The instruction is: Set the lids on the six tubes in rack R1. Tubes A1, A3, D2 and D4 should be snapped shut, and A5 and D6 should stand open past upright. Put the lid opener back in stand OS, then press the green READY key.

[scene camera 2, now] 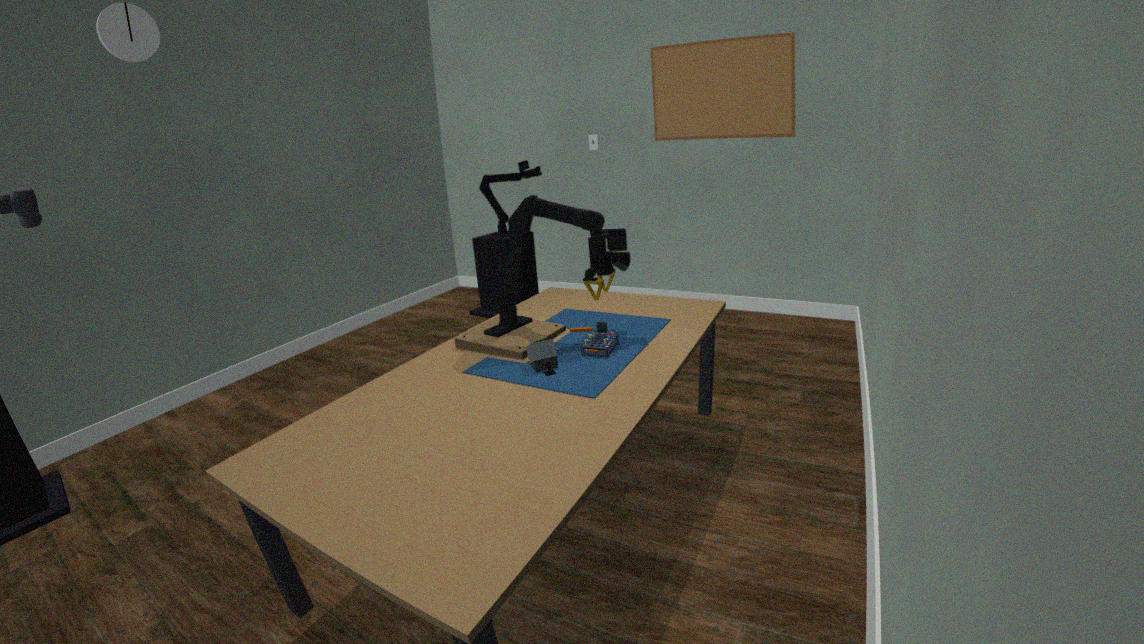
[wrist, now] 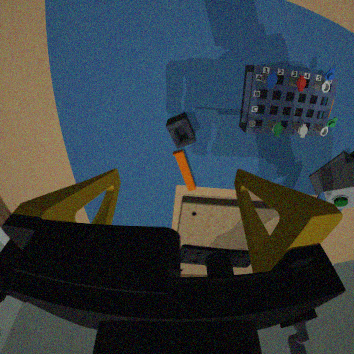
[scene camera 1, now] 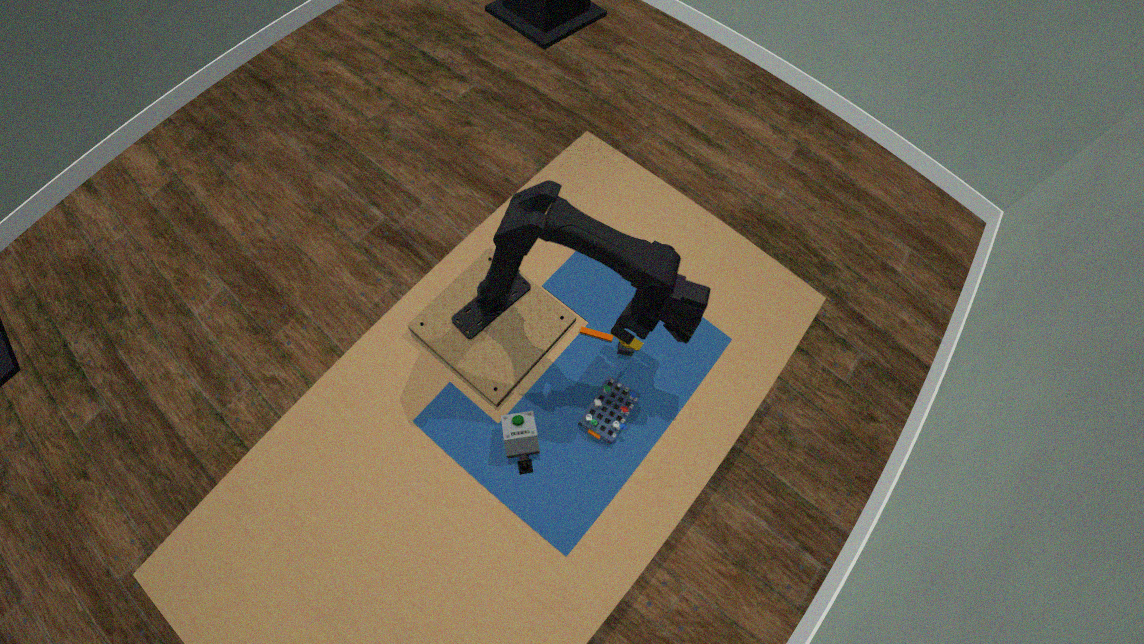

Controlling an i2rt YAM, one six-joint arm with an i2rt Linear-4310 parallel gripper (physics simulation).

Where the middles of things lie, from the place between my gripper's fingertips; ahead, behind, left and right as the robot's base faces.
Right now my hand is 33 cm to the left of the grey box with green button (scene camera 1: 520, 435), 9 cm above it and 2 cm past it.
